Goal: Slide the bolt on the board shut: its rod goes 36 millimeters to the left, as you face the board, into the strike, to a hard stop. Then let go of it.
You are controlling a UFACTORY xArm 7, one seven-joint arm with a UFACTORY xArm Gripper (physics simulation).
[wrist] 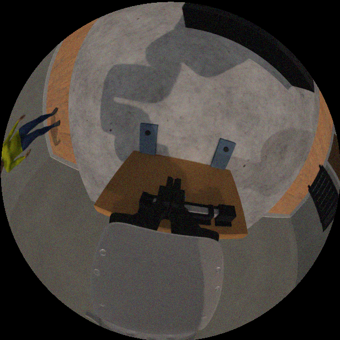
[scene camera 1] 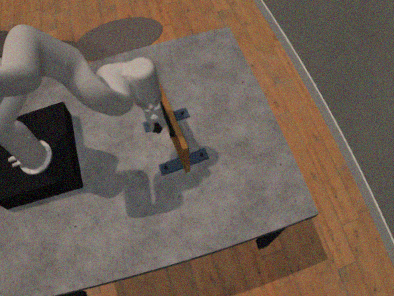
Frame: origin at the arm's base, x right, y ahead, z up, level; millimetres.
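Where they show: gripper, fingertip midpoint: [scene camera 1: 157, 129]; arm's base, link origin: [scene camera 1: 35, 157].
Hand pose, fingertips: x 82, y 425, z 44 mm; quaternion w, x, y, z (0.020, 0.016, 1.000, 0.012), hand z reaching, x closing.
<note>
Each offset is from my fingertips to the top centre of the thing. "*": to the spot under its first point. Level surfaces: height alone.
The orange-brown board @(dx -15, dy +53, dz +42 mm) [scene camera 1: 181, 144] [wrist: 135, 175] stands upright on the table. The bolt's silver rod [wrist: 196, 209] shows in the wrist view, running sideways between black fittings on the board's face. A black block [wrist: 226, 215] stands at the rod's right end in that view, beside a narrow black bracket [wrist: 211, 211]. Another black piece [wrist: 146, 201] shows left of the fingers. My gripper [scene camera 1: 158, 129] [wrist: 171, 185] is shut and empty, close in front of the board's face. It hides the bolt's middle; contact with the bolt cannot be made out.
Blue feet @(* dx +72, dy +105, dz -133 mm) [scene camera 1: 197, 155] [wrist: 148, 142] [wrist: 224, 150] with dark holes carry the board on the grey table @(dz -141 mm) [scene camera 1: 250, 185] [wrist: 210, 105]. The black arm pedestal [scene camera 1: 50, 125] [wrist: 250, 37] stands on the robot's side. A person's figure [wrist: 15, 145] shows at the left of the wrist view.
</note>
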